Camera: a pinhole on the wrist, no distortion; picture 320 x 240 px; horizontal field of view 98.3 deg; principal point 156.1 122.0 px. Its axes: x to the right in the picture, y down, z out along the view. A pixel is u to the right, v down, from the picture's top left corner.
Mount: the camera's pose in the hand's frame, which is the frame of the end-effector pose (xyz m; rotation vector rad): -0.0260 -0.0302 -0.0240 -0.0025 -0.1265 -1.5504
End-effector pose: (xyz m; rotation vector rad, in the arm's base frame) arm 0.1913 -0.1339 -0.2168 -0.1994 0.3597 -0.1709
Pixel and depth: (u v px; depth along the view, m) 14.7 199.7 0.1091
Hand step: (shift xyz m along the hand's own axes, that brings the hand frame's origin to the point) 0.0247 0.0911 0.0799
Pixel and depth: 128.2 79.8 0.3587
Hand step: -0.1648 0.0687 0.3178
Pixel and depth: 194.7 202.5 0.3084
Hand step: 0.1296 -0.0869 0.3036
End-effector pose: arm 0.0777 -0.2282 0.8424 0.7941 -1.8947 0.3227
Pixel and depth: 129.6 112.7 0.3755
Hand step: -0.0822 0.0715 0.3411
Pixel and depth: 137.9 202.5 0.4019
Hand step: 0.1742 0.0603 0.3892
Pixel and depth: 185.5 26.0 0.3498
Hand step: -0.2947 -0.0811 0.3107
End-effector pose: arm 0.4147 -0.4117 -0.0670 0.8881 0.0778 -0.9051
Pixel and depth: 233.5 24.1 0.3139
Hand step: -0.2697 -0.1845 0.2850
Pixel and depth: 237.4 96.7 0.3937
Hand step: -0.1256 -0.2302 0.3807
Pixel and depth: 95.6 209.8 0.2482
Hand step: 0.1095 0.1016 0.2259
